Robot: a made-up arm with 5 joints. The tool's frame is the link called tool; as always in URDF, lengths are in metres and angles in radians.
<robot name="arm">
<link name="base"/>
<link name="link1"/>
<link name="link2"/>
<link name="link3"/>
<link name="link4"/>
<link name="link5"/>
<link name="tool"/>
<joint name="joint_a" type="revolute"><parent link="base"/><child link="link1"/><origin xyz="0.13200 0.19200 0.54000"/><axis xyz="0 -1 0"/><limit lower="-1.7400" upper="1.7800" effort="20" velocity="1.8"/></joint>
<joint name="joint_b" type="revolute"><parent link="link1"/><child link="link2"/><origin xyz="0.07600 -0.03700 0.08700"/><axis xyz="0.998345 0.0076 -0.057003"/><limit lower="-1.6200" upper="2.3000" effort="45" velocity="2.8"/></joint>
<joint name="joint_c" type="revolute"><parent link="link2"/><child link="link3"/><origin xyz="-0.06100 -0.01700 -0.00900"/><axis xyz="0 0 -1"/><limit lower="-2.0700" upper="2.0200" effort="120" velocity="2.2"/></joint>
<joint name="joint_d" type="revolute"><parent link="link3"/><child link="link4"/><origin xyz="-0.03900 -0.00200 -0.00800"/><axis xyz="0 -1 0"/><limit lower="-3.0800" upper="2.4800" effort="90" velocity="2.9"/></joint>
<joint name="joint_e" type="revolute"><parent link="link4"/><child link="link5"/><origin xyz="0.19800 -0.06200 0.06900"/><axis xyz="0 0 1"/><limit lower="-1.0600" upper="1.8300" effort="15" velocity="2.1"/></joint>
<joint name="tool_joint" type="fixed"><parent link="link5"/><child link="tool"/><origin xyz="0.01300 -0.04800 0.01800"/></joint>
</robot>
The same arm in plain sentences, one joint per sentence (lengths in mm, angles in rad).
The arm has five revolute joints in a row. What follows holds with every joint at zero, and every direction is one of the base frame's.
Joint 1 lies 132 mm along +x and 192 mm along +y and 540 mm along +z from the base frame's origin and turns about -y, from -1.74 to 1.78 rad.
Joint 2 lies 76 mm along +x and 37 mm along -y and 87 mm along +z from joint 1 and turns about the direction (0.998345, 0.0076, -0.057003), from -1.62 to 2.3 rad.
Joint 3 lies 61 mm along -x and 17 mm along -y and 9 mm along -z from joint 2 and turns about -z, from -2.07 to 2.02 rad.
Joint 4 lies 39 mm along -x and 2 mm along -y and 8 mm along -z from joint 3 and turns about -y, from -3.08 to 2.48 rad.
Joint 5 lies 198 mm along +x and 62 mm along -y and 69 mm along +z from joint 4 and turns about +z, from -1.06 to 1.83 rad.
The tool frame, which is the frame that the pose is given for, lies 13 mm along +x and 48 mm along -y and 18 mm along +z from joint 5; its axes are parallel to the base frame's.

